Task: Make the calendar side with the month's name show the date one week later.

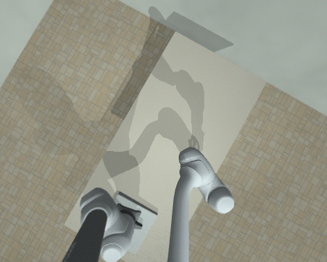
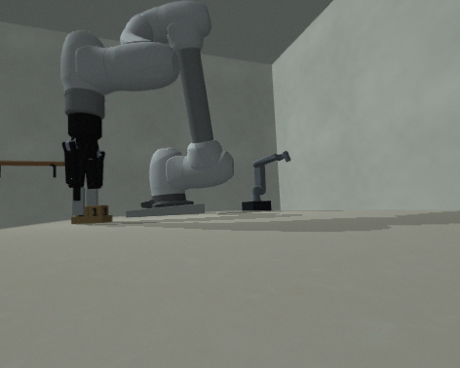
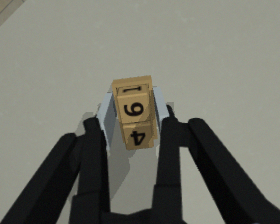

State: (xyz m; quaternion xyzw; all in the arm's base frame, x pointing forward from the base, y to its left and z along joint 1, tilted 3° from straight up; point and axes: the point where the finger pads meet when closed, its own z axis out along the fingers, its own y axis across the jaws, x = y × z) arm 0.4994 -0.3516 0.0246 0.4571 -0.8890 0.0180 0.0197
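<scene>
My gripper is now 3 cm above the wooden cube. Also, from my hand: tray (4 cm below, 1 cm to the left, 1 cm ahead).
</scene>
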